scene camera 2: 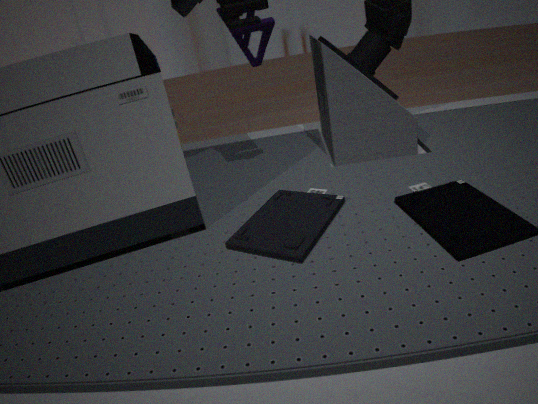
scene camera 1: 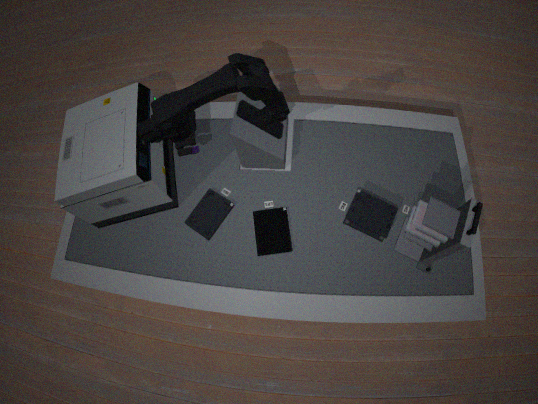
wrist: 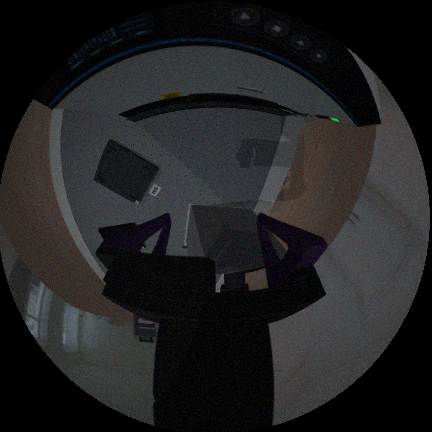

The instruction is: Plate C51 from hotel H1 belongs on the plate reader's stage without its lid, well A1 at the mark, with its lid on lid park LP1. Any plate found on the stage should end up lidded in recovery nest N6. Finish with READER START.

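Where they show: gripper, fingertip midpoint: [scene camera 2: 250,56] [scene camera 1: 193,139] [wrist: 213,217]; arm's base, origin of the base link: [scene camera 2: 356,69] [scene camera 1: 260,120] [wrist: 233,260].
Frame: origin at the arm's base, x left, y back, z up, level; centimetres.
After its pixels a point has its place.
My gripper [scene camera 1: 189,150] [scene camera 2: 256,64] {x -19.9, y -13.9, z 7.6 cm} [wrist: 213,217] {x -19.9, y -13.9, z 7.6 cm} has purple fingers that stand wide open and empty, raised in front of the plate reader [scene camera 1: 107,145] {x -48.6, y -20.9, z 15.2 cm} [scene camera 2: 95,170] {x -42.2, y -34.6, z -1.2 cm} [wrist: 200,70] {x -34.6, y -18.4, z 4.9 cm}. The reader is a pale box; its dark front panel with several round buttons [wrist: 276,28] and a lit screen [wrist: 110,45] shows in the wrist view. A green light [wrist: 334,119] {x -43.3, y 6.8, z 4.6 cm} glows beside it. The stage and any plate on it do not show. At the far right, a hotel [scene camera 1: 460,240] {x 61.6, y -43.5, z 15.8 cm} holds several pale and pinkish plates [scene camera 1: 425,227] {x 55.0, y -37.6, z 6.5 cm}; C51 cannot be told apart.
Dark flat plate holders lie on the perforated deck: one nearest the reader [scene camera 1: 210,214] {x -16.1, y -32.5, z -14.2 cm} [scene camera 2: 287,227] {x -16.9, y -34.8, z -14.3 cm} [wrist: 125,171] {x -17.4, y -31.0, z -14.3 cm}, a blacker one [scene camera 1: 273,231] {x 7.8, y -36.6, z -14.5 cm} [scene camera 2: 465,220] {x 7.1, y -38.7, z -14.4 cm}, and one near the hotel [scene camera 1: 371,215] {x 41.5, y -29.5, z -9.4 cm}. Their small labels are hard to read. A grey wedge-shaped block [scene camera 1: 262,150] {x 2.0, y -11.1, z -2.7 cm} [scene camera 2: 370,120] {x 0.0, y -11.2, z -7.8 cm} stands under the arm.
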